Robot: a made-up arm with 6 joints. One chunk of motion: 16 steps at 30 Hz.
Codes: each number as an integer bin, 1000 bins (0 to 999) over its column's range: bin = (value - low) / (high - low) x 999, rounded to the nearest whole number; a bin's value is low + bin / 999 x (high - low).
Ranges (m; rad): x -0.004..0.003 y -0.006..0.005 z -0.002..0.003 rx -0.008..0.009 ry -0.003..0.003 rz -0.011..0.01
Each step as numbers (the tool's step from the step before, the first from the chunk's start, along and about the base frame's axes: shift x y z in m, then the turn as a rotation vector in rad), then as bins.
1 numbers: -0.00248 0.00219 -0.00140 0.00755 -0.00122 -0.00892
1 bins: 217 744 120 914 296 99
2 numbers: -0.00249 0.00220 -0.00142 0.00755 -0.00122 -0.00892
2 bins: 215 745 116 914 296 99
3 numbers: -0.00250 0.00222 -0.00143 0.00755 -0.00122 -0.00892
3 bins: 214 747 114 914 296 99
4 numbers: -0.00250 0.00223 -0.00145 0.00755 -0.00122 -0.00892
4 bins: 214 747 110 914 296 99
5 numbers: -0.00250 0.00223 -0.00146 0.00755 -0.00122 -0.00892
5 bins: 214 747 108 914 296 99
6 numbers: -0.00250 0.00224 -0.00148 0.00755 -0.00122 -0.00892
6 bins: 214 748 104 914 296 99
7 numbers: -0.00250 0.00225 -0.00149 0.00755 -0.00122 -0.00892
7 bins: 214 749 102 914 296 99
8 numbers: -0.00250 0.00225 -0.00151 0.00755 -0.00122 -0.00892
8 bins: 214 749 98 914 296 99
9 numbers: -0.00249 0.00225 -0.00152 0.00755 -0.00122 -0.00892
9 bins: 215 749 96 914 296 99
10 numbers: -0.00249 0.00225 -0.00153 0.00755 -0.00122 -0.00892
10 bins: 215 749 94 914 296 99
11 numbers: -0.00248 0.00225 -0.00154 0.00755 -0.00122 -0.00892
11 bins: 217 749 92 914 296 99
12 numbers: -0.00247 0.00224 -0.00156 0.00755 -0.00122 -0.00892
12 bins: 218 748 88 914 296 99
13 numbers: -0.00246 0.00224 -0.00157 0.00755 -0.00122 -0.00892
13 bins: 220 748 86 914 296 99
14 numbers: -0.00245 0.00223 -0.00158 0.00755 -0.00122 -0.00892
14 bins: 221 747 84 914 296 99
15 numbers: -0.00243 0.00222 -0.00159 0.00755 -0.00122 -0.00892
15 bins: 224 747 82 914 296 99
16 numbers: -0.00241 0.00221 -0.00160 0.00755 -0.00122 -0.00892
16 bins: 227 746 80 914 296 99
